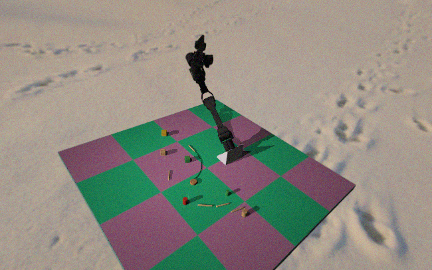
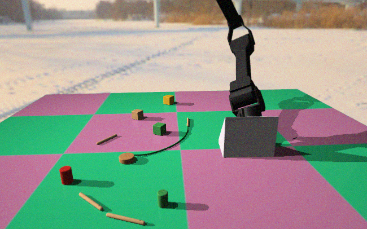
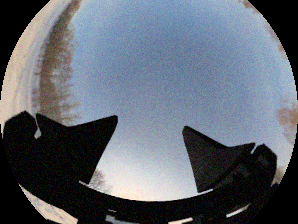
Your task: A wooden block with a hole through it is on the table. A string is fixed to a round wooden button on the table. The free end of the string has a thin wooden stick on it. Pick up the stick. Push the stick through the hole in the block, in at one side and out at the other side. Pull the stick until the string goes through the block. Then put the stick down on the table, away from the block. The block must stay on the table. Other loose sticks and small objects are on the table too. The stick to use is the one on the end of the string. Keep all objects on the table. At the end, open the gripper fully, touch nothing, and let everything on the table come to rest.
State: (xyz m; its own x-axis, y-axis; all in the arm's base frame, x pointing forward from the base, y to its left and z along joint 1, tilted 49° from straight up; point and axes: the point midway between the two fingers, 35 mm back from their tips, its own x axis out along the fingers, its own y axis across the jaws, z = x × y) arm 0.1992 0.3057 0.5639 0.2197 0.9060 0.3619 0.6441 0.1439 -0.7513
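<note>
Right now the green block is 14 cm ahead of my gripper tip, 6 cm to the left of it and 70 cm below it. Round my gripper tip: tan wooden block (21 cm ahead, 9 cm to the right, 70 cm below); then thin wooden stick (4 cm ahead, 71 cm below); then orange cube (8 cm ahead, 25 cm to the right, 69 cm below).
</note>
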